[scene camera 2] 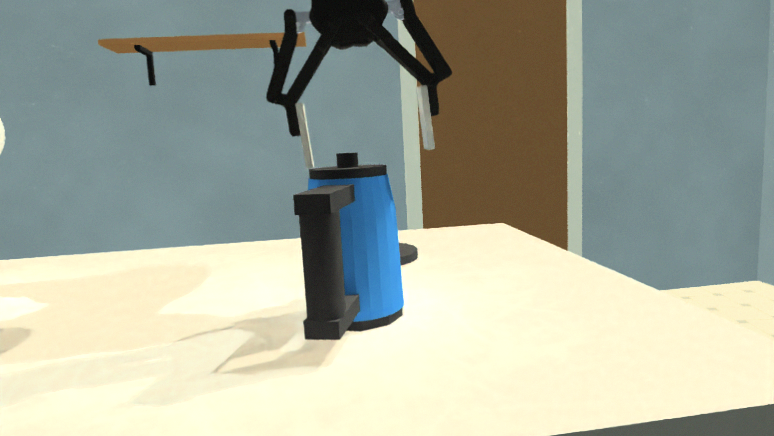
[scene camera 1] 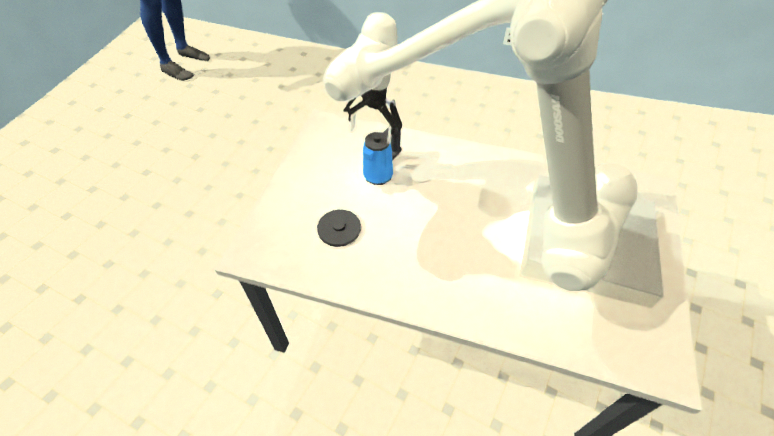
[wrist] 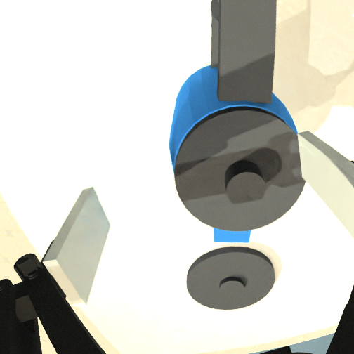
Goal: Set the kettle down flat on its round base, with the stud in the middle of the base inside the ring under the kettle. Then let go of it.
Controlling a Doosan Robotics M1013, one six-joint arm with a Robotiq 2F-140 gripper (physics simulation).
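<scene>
The blue kettle (scene camera 1: 377, 166) (scene camera 2: 374, 254) (wrist: 189, 107) stands upright on the table, apart from its base. Its dark lid has a round knob (scene camera 2: 347, 159) (wrist: 245, 186). Its black handle (scene camera 2: 322, 259) (wrist: 246, 50) points away from the base; its short blue spout (wrist: 232, 235) points toward the base. The ring underneath is hidden. The round dark base (scene camera 1: 328, 233) (scene camera 2: 410, 253) (wrist: 204, 280) lies flat, its stud (scene camera 1: 339, 224) (wrist: 233, 284) uncovered. My gripper (scene camera 1: 371, 128) (scene camera 2: 369, 156) (wrist: 200, 181) is wide open and empty above the kettle, one fingertip near the lid's rim.
The pale table (scene camera 1: 379, 281) (scene camera 2: 541, 324) carries the arm's mounting block (scene camera 1: 639, 243) on the right in the first scene view. A person's legs (scene camera 1: 157, 27) stand on the floor beyond the table. A wall shelf (scene camera 2: 200, 43) and a brown door (scene camera 2: 492, 119) are in the background.
</scene>
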